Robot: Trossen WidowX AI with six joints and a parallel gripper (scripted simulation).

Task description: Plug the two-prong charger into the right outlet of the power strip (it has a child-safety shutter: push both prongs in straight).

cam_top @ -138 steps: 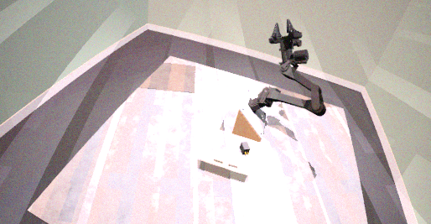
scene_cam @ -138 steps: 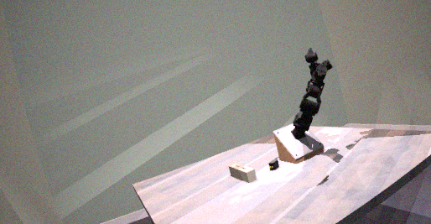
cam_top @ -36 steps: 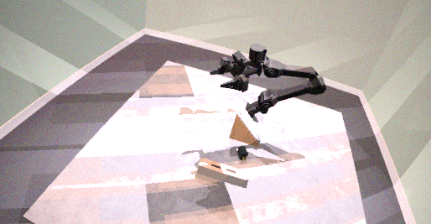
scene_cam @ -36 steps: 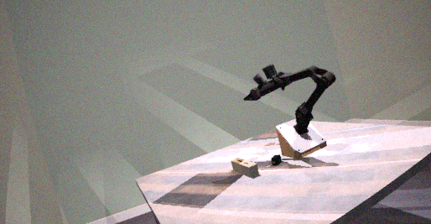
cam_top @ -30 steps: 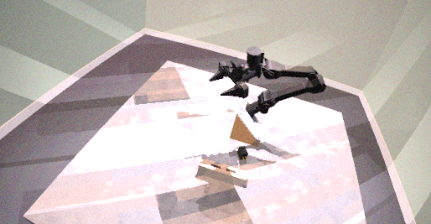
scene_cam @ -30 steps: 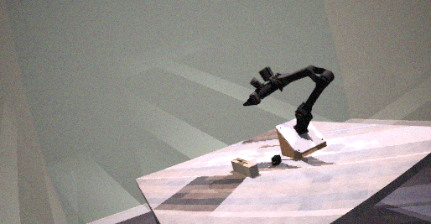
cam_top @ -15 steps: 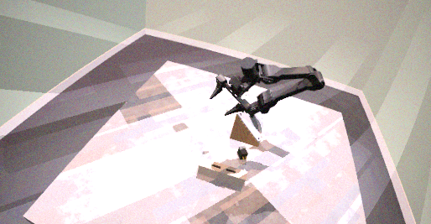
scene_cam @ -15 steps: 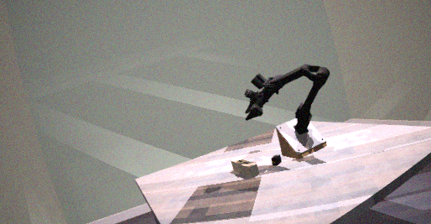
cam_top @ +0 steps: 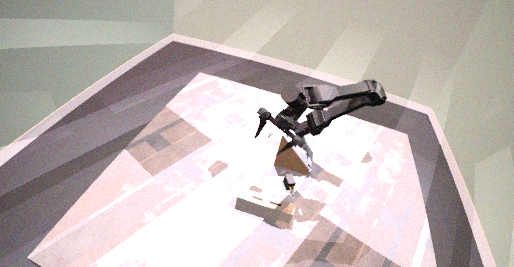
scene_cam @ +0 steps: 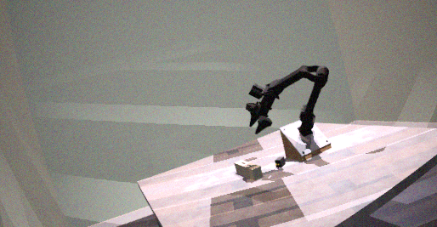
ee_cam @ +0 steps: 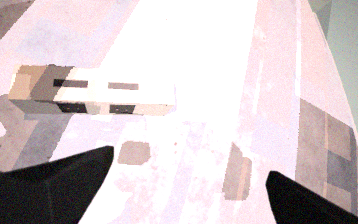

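Right now the charger is 30 mm behind my gripper tip, 130 mm to the left of it and 170 mm below it.
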